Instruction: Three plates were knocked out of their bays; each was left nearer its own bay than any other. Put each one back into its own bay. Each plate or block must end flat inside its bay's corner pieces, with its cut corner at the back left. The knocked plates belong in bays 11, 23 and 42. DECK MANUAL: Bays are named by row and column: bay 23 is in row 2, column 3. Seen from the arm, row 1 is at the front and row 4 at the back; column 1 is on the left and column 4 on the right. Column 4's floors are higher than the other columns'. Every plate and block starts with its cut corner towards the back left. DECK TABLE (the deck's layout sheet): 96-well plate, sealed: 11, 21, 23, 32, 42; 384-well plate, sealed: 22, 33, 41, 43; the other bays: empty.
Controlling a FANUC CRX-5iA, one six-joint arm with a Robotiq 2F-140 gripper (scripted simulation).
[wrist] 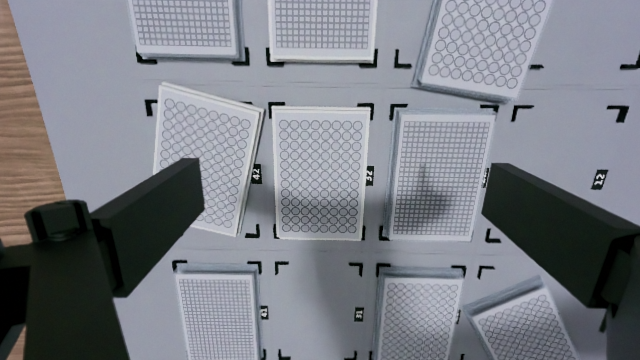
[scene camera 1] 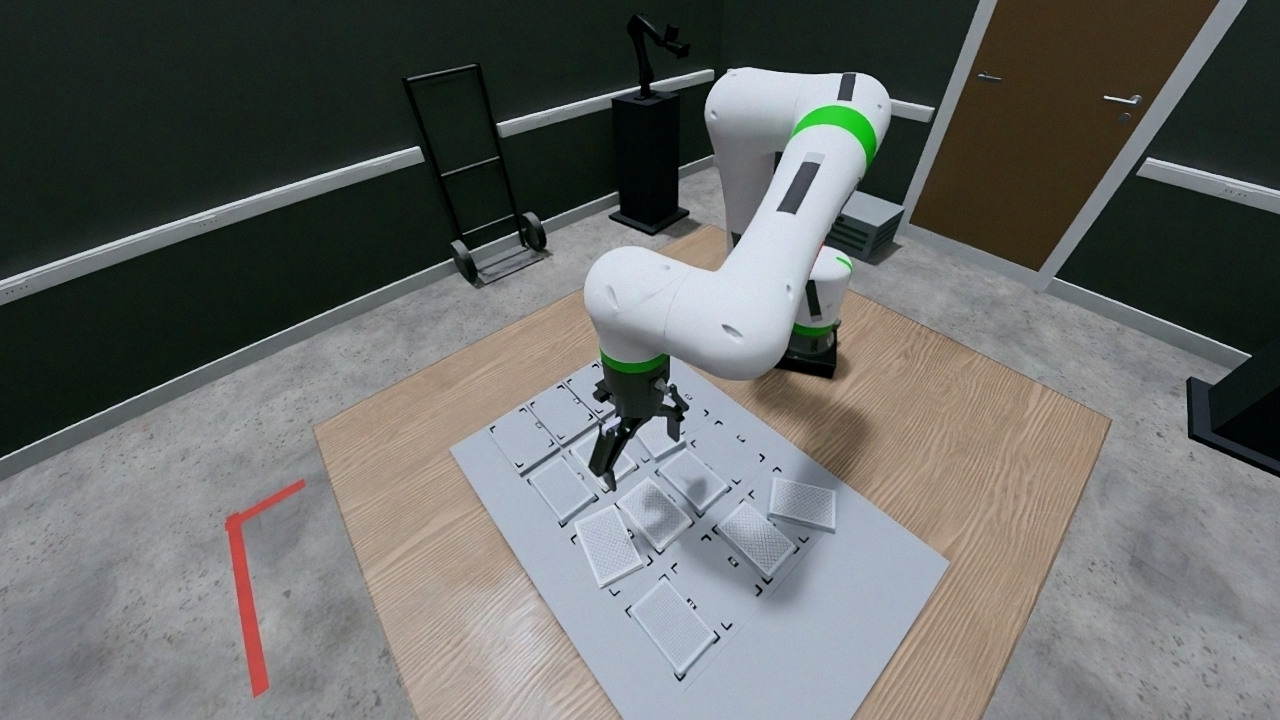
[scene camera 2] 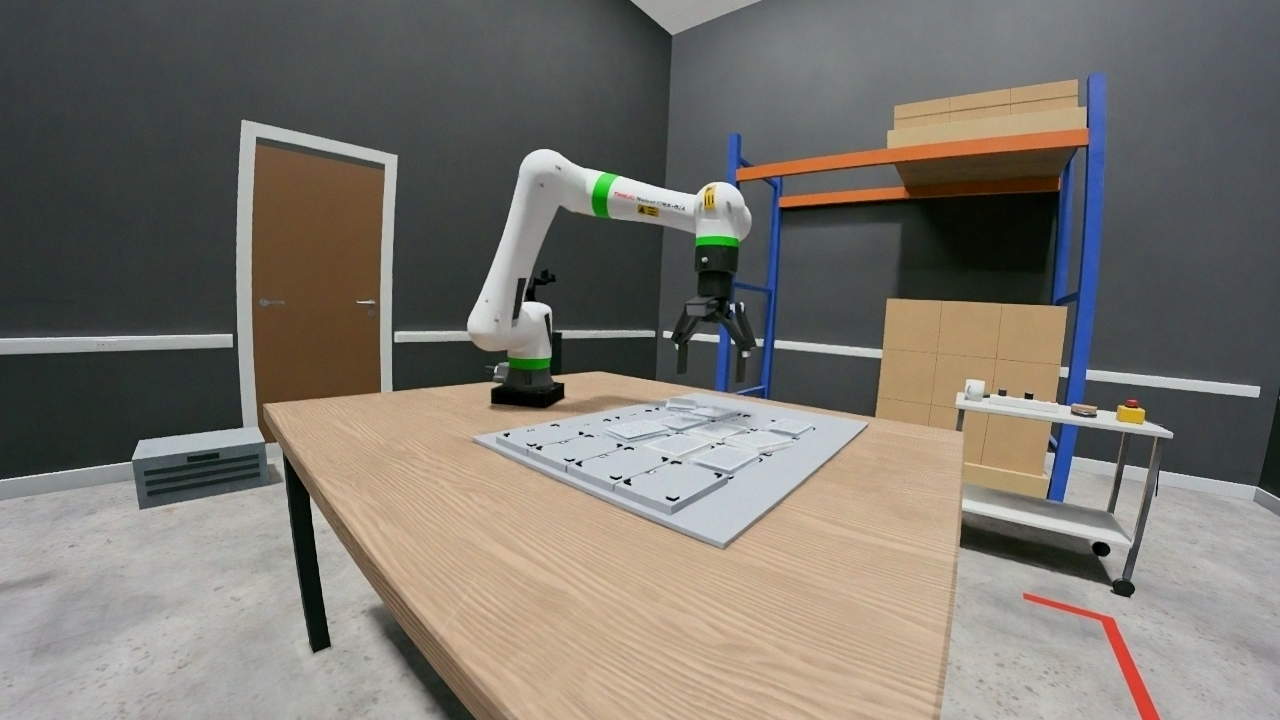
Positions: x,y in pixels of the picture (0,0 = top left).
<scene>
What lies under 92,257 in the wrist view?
My gripper.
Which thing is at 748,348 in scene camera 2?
My gripper.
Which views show my gripper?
The wrist view, scene camera 1 and scene camera 2: all of them.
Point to a bay 12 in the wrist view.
At 568,134
</scene>
